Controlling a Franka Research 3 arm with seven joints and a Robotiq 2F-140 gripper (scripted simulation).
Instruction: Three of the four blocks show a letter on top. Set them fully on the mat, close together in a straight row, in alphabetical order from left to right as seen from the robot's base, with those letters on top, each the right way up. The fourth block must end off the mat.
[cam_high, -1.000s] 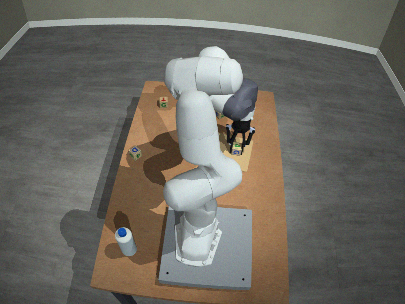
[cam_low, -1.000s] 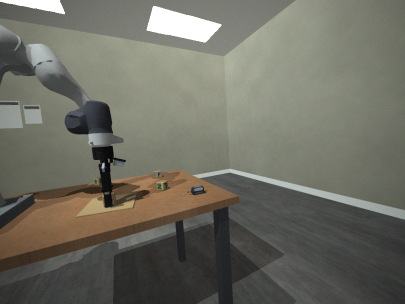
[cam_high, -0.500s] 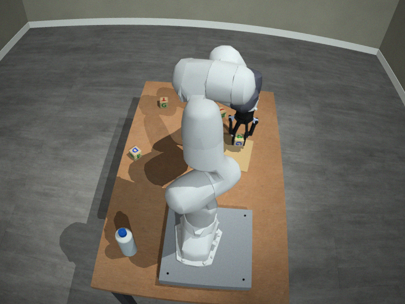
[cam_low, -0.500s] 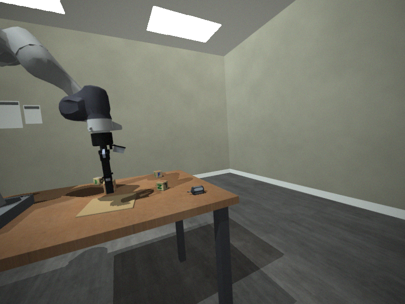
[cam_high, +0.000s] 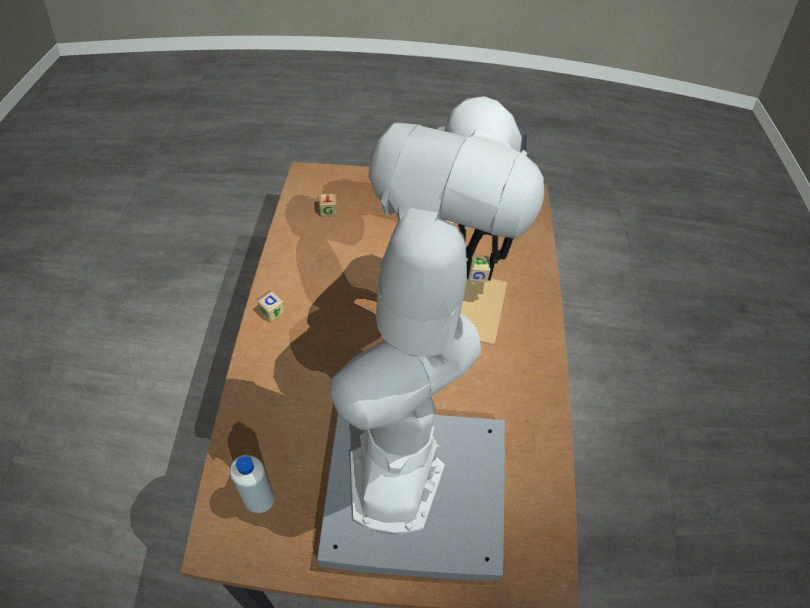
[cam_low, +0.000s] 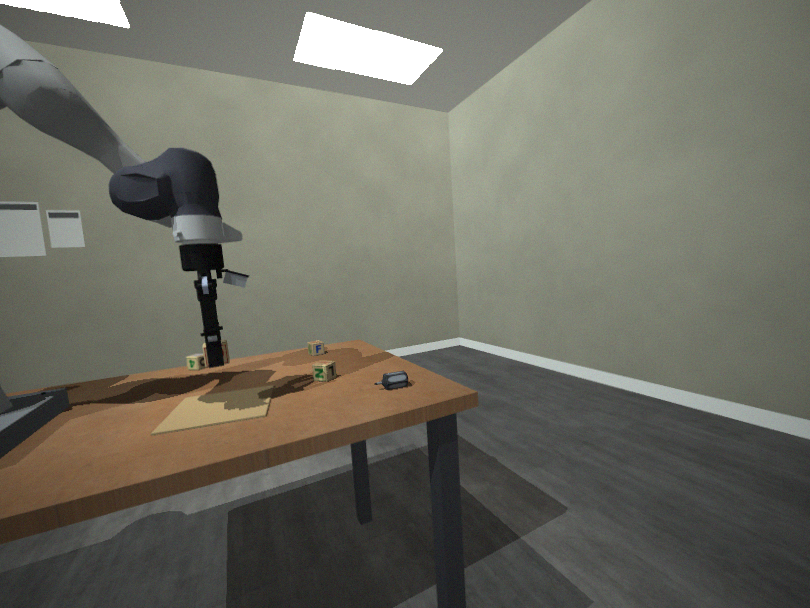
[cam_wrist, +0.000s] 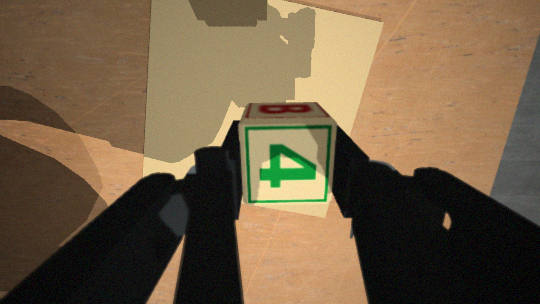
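Now: hand 30 mm to the right of the tan mat and 130 mm above it. Also, from my hand: small dark object (360 mm ahead, 70 mm to the right, 120 mm below); block (10 mm below).
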